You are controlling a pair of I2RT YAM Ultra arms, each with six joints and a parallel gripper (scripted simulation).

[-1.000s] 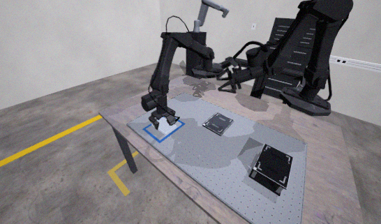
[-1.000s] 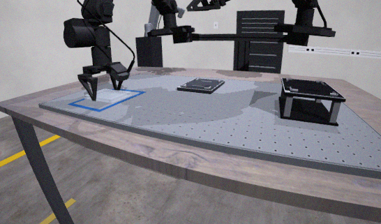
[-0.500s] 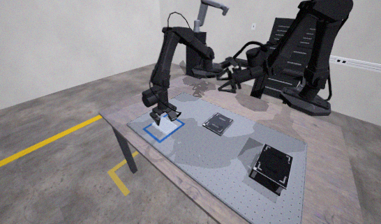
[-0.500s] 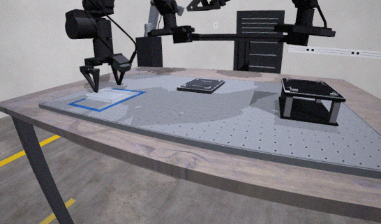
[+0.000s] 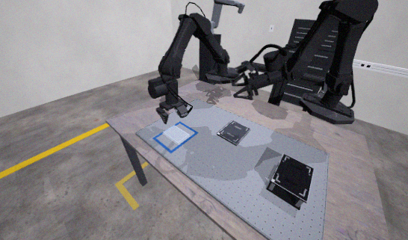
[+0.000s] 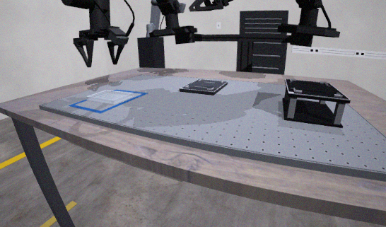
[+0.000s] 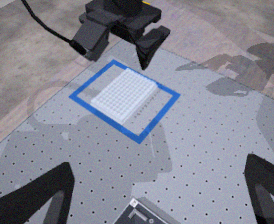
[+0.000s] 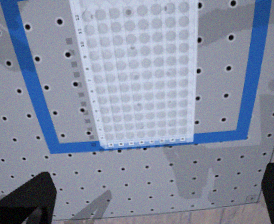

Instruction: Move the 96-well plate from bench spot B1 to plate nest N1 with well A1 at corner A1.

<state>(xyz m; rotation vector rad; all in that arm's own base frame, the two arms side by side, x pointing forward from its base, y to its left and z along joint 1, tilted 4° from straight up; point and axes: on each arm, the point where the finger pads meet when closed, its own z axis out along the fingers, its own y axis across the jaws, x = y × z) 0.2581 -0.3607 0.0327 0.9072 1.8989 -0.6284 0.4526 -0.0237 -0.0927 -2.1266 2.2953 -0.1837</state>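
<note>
The white 96-well plate lies 10 cm below my right hand and 1 cm to the left of it.
</note>
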